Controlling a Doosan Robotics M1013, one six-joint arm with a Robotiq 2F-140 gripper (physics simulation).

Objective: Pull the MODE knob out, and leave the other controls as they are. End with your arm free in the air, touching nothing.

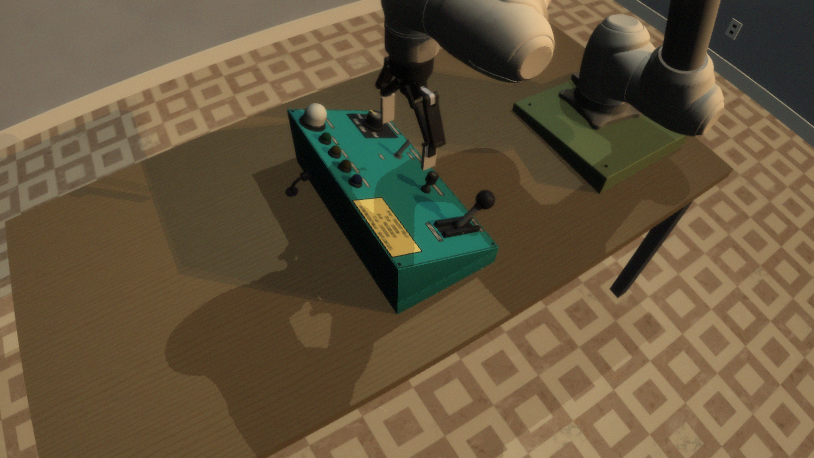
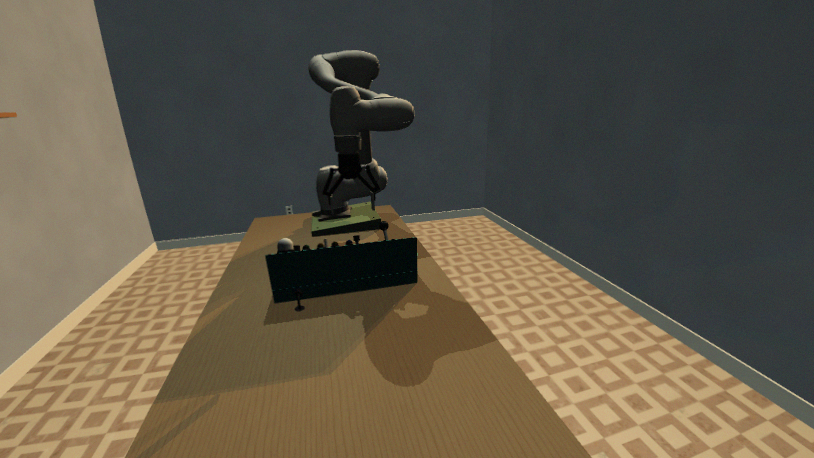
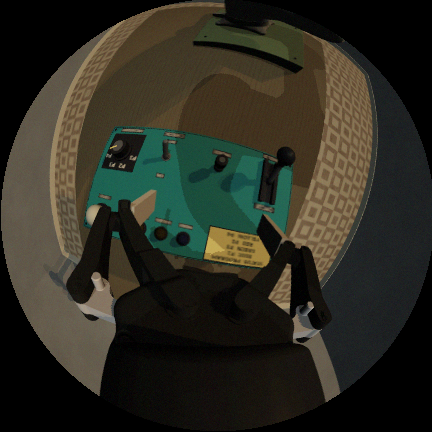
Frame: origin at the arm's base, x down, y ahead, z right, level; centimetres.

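Seen in the pictures: gripper, between the fingertips: (image 1: 406, 142) (image 2: 353, 211) (image 3: 207, 211); arm's base, origin of its link: (image 1: 599, 105) (image 2: 335, 214) (image 3: 246, 21).
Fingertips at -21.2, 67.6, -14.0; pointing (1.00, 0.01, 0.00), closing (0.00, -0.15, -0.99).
Observation:
Offsets run from my fingertips to a thing's top centre, as dx, dy, dz. "spot": to the spot under its first point.
The teal control panel (image 1: 372, 176) (image 2: 342, 270) (image 3: 200, 220) stands on the table. A small black knob on a short stem {spot: +11.9, -5.7, -0.9} (image 1: 431, 178) (image 2: 356, 238) (image 3: 221, 162) sticks up from its sloping top, between a toggle lever and a large ball lever. A black rotary knob {+12.2, -2.3, +23.6} (image 1: 373, 118) (image 3: 118, 149) with a pointer sits on a dark dial plate. The name plates are too small to read, so which knob is MODE cannot be told from lettering. My gripper (image 1: 408, 133) (image 2: 351, 206) (image 3: 207, 211) is open and empty, pointing down above the panel, its fingers spread along the panel's length.
The ball lever {+8.7, -13.0, -11.3} (image 1: 484, 199) (image 2: 384, 226) (image 3: 285, 156), toggle lever {+12.2, -4.8, +11.8} (image 1: 403, 148) (image 3: 166, 150) and white dome {spot: +5.2, +12.9, +20.5} (image 1: 315, 115) (image 2: 285, 244) (image 3: 94, 215) rise from the panel. A crank {spot: +24.5, +21.7, +18.5} (image 1: 292, 190) (image 2: 299, 307) projects from its side. The arm's green base (image 1: 603, 145) (image 2: 341, 223) (image 3: 250, 45) is behind.

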